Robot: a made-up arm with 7 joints.
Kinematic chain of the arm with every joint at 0, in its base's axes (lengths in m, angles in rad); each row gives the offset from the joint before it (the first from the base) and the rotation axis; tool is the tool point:
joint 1: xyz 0 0.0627 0 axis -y
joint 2: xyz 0 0.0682 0 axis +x
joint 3: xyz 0 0 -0.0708 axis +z
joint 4: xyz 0 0 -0.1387 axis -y
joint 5: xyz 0 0 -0.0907 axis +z
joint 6: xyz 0 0 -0.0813 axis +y
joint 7: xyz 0 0 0 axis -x
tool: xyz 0 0 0
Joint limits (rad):
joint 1: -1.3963..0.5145
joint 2: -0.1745..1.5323
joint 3: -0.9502..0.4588
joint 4: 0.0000..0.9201
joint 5: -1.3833..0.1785
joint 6: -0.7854..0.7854
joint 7: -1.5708..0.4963
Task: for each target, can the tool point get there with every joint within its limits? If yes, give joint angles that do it. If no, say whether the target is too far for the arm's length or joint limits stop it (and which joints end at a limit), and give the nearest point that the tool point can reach.
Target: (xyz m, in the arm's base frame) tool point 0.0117 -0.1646 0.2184
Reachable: no: joint limits stop it (at a limit: joint 1, joint 2, joint 3, joint 4) | nearest point -0.2714 -0.0332 -0.1287 | short by 0.467 m
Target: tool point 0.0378 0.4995 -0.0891
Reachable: yes | joints 0.2508 1.3056 0.2871 0.0881 -1.2010 -0.1339 -0.8388
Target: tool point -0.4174 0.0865 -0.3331
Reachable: no: too far | nearest point -0.2972 0.0993 -0.2371 | short by 0.154 m
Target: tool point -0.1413 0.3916 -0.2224
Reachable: yes | joints -0.7968 0.9360 -0.7113 0.4808 -0.7832 0.4586 -0.8376
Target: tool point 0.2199 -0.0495 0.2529
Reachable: no: joint limits stop it (at a limit: joint 1, joint 2, joint 4) | nearest point 0.2469 0.0051 -0.2008 | short by 0.458 m
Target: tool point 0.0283 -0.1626 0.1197
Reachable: no: joint limits stop it (at a limit: joint 1, joint 2, joint 3, joint 4) | nearest point 0.2118 -0.0332 -0.2129 | short by 0.401 m
